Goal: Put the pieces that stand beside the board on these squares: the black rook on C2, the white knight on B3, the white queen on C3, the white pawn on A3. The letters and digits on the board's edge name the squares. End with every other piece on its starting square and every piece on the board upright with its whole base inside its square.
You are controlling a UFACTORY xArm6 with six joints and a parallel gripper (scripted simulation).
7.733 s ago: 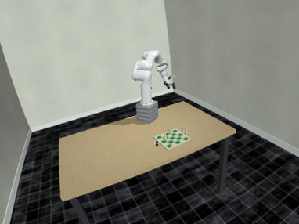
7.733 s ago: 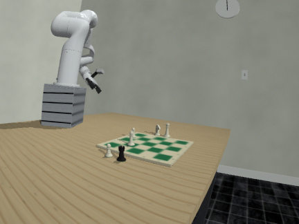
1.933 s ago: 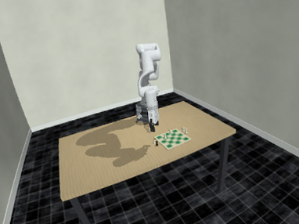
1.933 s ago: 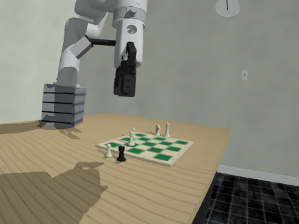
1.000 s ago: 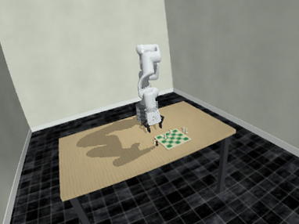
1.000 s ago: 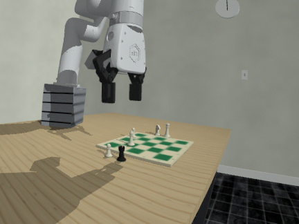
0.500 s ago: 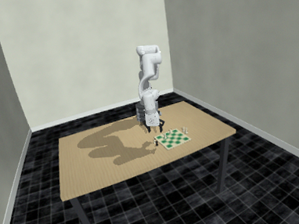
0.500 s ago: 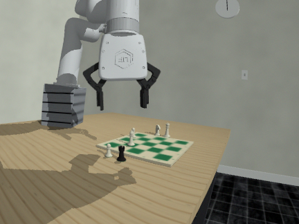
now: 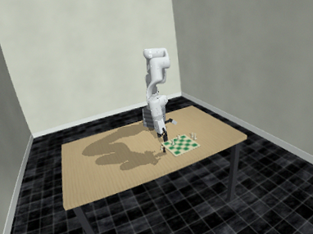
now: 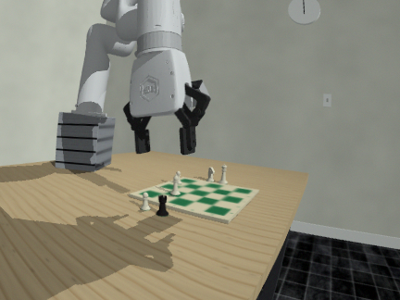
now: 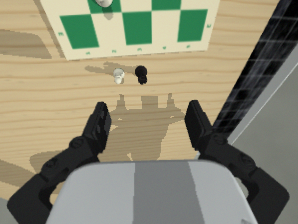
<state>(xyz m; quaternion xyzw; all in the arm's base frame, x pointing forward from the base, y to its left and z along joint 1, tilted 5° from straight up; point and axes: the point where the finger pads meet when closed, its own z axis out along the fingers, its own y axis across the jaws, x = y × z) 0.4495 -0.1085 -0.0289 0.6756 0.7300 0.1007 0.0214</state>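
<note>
The black rook lies 100 mm below my hand. Also, from my hand: chessboard 10 mm behind, 140 mm to the left, 110 mm below; then white knight 50 mm behind, 90 mm to the left, 90 mm below.
</note>
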